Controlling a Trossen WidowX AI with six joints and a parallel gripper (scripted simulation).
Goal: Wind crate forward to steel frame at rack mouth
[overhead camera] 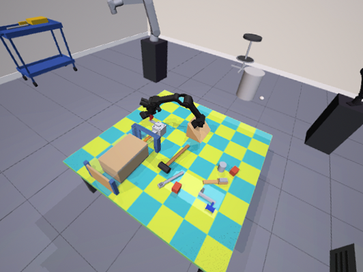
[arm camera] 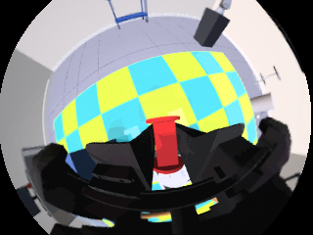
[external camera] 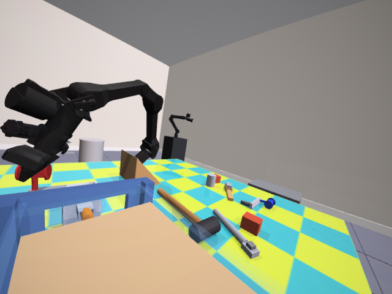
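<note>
The winch handle lies 60 mm to the left of my gripper tip and 30 mm below it. Also, from my gripper tip: brush: 130 mm ahead, 770 mm to the left, 110 mm below; then red grip: 20 mm to the left; then grey winch: 10 mm behind, 110 mm to the left, 100 mm below.
</note>
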